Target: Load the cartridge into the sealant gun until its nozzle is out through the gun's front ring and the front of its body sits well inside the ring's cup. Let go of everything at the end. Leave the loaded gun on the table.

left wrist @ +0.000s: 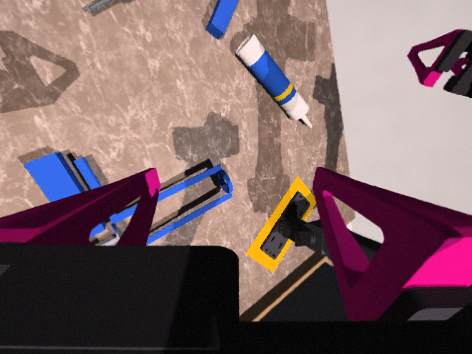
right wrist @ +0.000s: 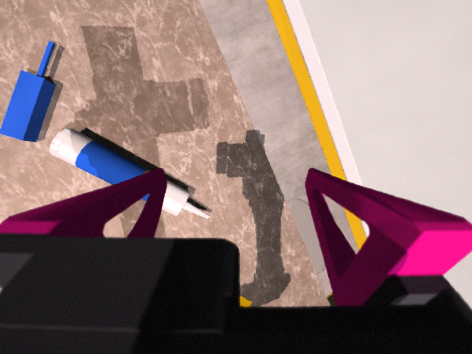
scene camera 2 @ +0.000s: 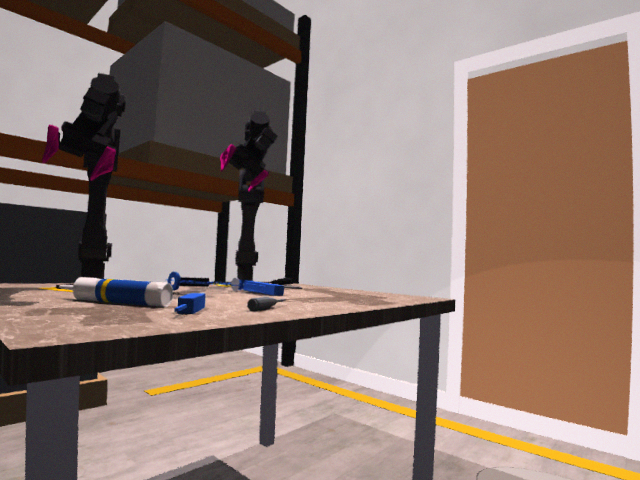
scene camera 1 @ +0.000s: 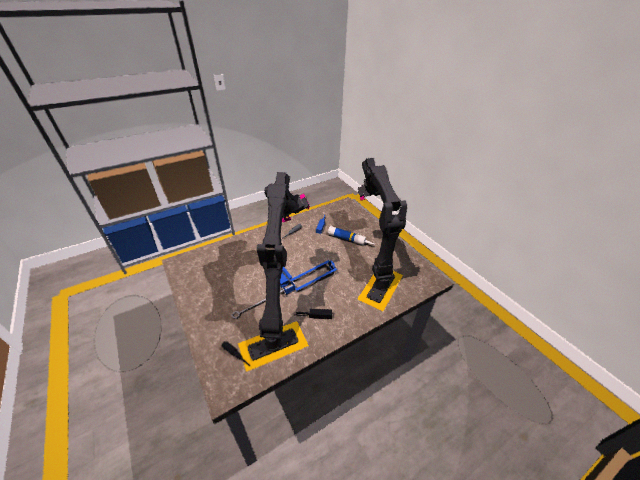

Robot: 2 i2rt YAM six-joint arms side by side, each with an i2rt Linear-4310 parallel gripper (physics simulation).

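Places are measured from the left arm's base along level axes (x ahead, y left, z up), in metres.
Where they show: left gripper, fingertip midpoint: (left wrist: 236, 176) (scene camera 2: 235, 180) (scene camera 1: 299, 213); right gripper, fingertip midpoint: (left wrist: 432, 57) (right wrist: 236, 176) (scene camera 2: 67, 170) (scene camera 1: 373, 196); left arm's base, link origin: (scene camera 1: 273, 344); right arm's base, link origin: (left wrist: 284, 224) (scene camera 1: 381, 286).
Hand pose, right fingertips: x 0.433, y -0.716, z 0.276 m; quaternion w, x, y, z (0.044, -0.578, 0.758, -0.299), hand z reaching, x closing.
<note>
Each offset is from my right fingertips to the top centre of the thing. "pt": to the spot under its first point.
The cartridge {0.225 m down, 0.008 m ahead, 0.103 m left} (scene camera 1: 345, 235) (scene camera 2: 124, 292) (left wrist: 272, 77) (right wrist: 107, 162), blue and white with a yellow band, lies on its side, apart from the gun. Its nozzle points right in scene camera 1. The blue sealant gun (scene camera 1: 286, 283) (scene camera 2: 263, 287) (left wrist: 192, 217) lies on the table with its cradle empty; its front ring {pt 0.216 m down, 0.147 m back, 0.317 m left} (left wrist: 225, 181) faces the upper right in the left wrist view. The left arm hides part of it in scene camera 1. My left gripper (scene camera 1: 297, 209) (scene camera 2: 236, 178) (left wrist: 236, 176) is open, high above the table. My right gripper (scene camera 2: 69, 170) (right wrist: 236, 176) is open and raised above the cartridge's nozzle side.
A blue block with a peg {0.246 m down, 0.202 m ahead, 0.197 m left} (scene camera 1: 321, 225) (scene camera 2: 191, 303) (right wrist: 27, 107) lies near the cartridge's rear end. A grey-handled tool {0.249 m down, 0.205 m ahead, 0.389 m left} (scene camera 1: 293, 230) (scene camera 2: 262, 303) lies near the table's far edge. A black-handled tool {0.246 m down, 0.372 m back, 0.506 m left} (scene camera 1: 321, 313) lies between the arm bases, another {0.242 m down, 0.420 m back, 0.861 m left} (scene camera 1: 232, 349) beside the left base.
</note>
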